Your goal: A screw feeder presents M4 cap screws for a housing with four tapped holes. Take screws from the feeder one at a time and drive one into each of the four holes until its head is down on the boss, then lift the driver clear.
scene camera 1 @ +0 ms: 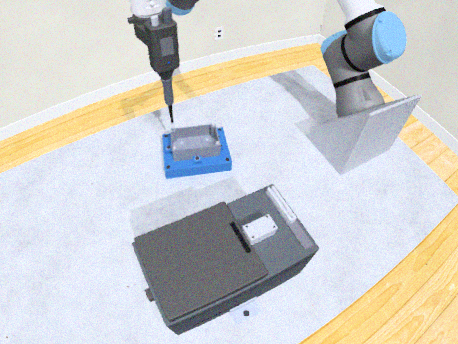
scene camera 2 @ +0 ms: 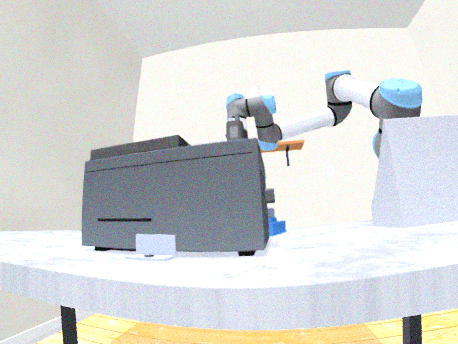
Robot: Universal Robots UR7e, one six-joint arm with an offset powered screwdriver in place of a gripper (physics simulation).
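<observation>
My screwdriver (scene camera 1: pixel 172 123) points down, with its thin black bit at the back left corner of the grey open-topped housing (scene camera 1: pixel 197 152). Whether the tip touches the boss or carries a screw is too small to tell. In scene camera 2 the driver's body shows above the feeder and its tip is hidden behind it. The housing sits in a blue fixture (scene camera 1: pixel 197 170) (scene camera 2: pixel 278 227). Screw heads in its corners cannot be made out. The dark grey screw feeder (scene camera 1: pixel 200 260) (scene camera 2: pixel 175 195) stands in front of the fixture, with a white rail (scene camera 1: pixel 281 204) at its right end.
A white block (scene camera 1: pixel 260 229) with small dark holes sits in the feeder's recess. A light grey slanted panel (scene camera 1: pixel 387 130) (scene camera 2: pixel 425 170) stands at the right, by the arm's base. A small pale bracket (scene camera 2: pixel 155 245) stands at the feeder's near side. An orange board (scene camera 2: pixel 295 145) shows behind the feeder.
</observation>
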